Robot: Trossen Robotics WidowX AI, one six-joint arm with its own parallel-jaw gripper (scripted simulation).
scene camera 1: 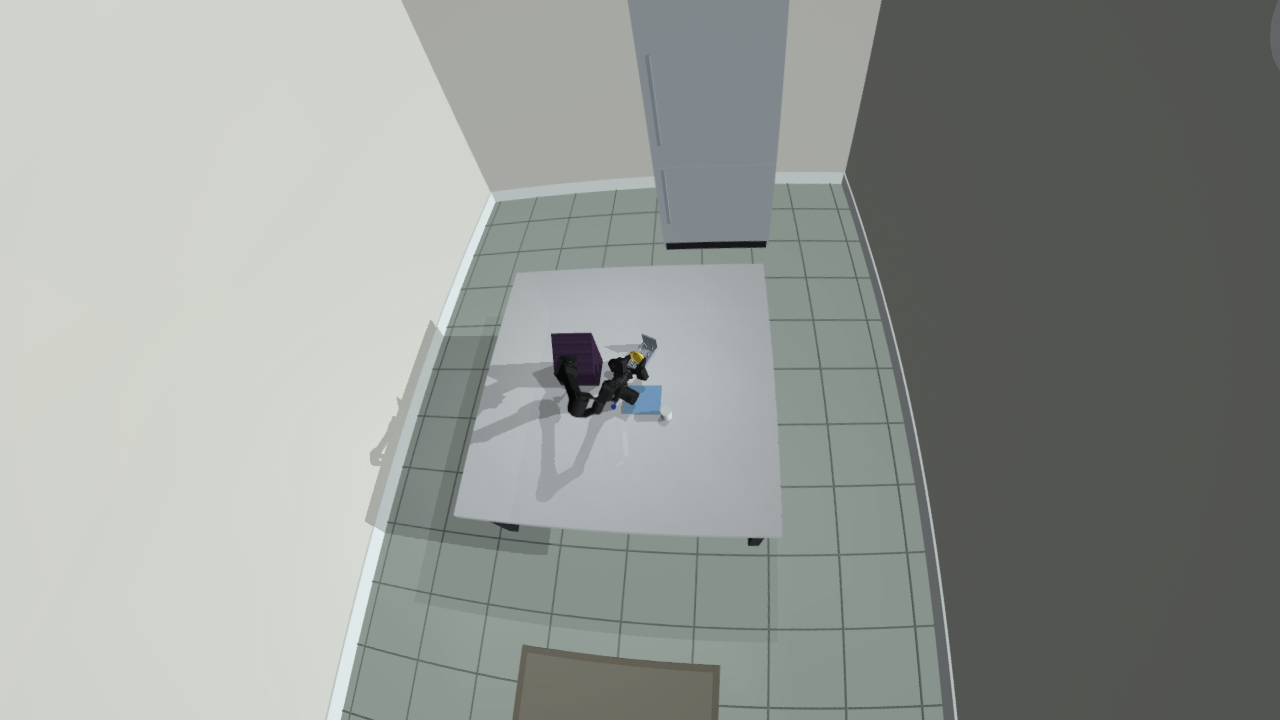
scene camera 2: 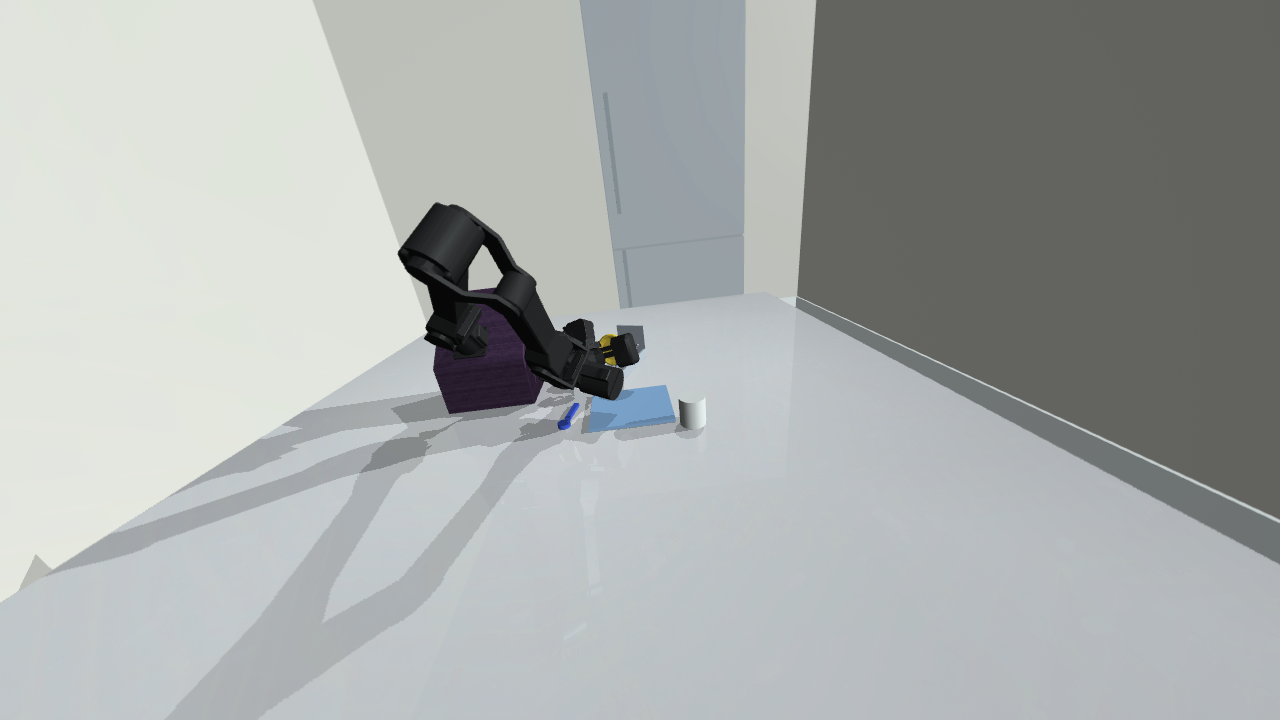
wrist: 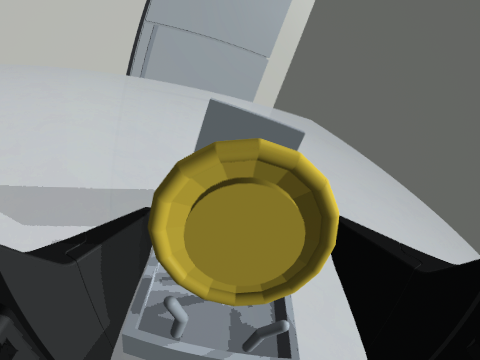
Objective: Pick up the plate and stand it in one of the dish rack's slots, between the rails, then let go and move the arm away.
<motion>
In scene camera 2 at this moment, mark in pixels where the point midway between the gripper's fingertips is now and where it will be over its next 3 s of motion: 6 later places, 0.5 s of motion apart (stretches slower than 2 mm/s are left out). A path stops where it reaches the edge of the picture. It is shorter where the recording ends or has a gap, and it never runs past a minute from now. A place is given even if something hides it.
My gripper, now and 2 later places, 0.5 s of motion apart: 614,348; 614,331; 610,301
</motion>
